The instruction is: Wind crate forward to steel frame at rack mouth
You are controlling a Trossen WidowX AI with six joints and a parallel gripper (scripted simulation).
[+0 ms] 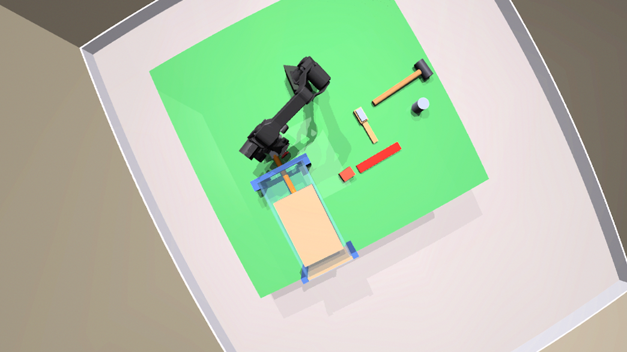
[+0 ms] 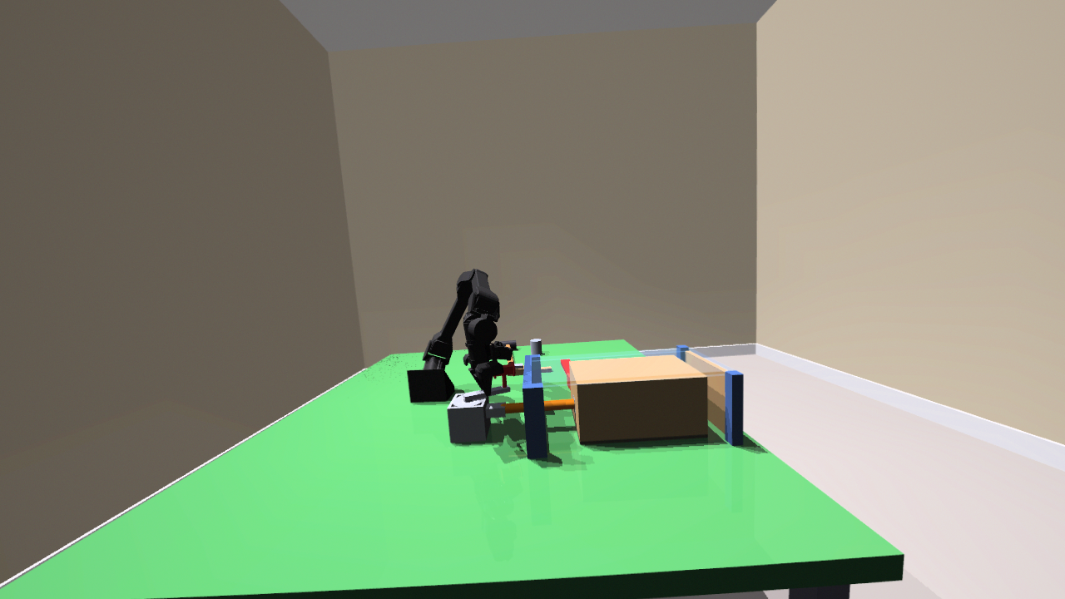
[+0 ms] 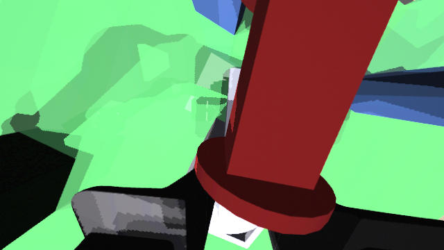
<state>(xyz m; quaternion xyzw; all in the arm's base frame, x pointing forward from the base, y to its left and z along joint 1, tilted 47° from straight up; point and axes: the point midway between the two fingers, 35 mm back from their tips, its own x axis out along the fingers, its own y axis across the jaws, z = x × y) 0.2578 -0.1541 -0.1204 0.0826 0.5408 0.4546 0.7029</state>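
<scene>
Now: gripper tip 1 cm to the right of the winch handle, 1 cm below it and 1 cm short of it. From my gripper tip the other things lie so: blue steel frame 12 cm ahead, 1 cm above; winch 6 cm below, 6 cm behind, 4 cm to the right; red knob 4 cm ahead, 4 cm above, 3 cm to the left.
</scene>
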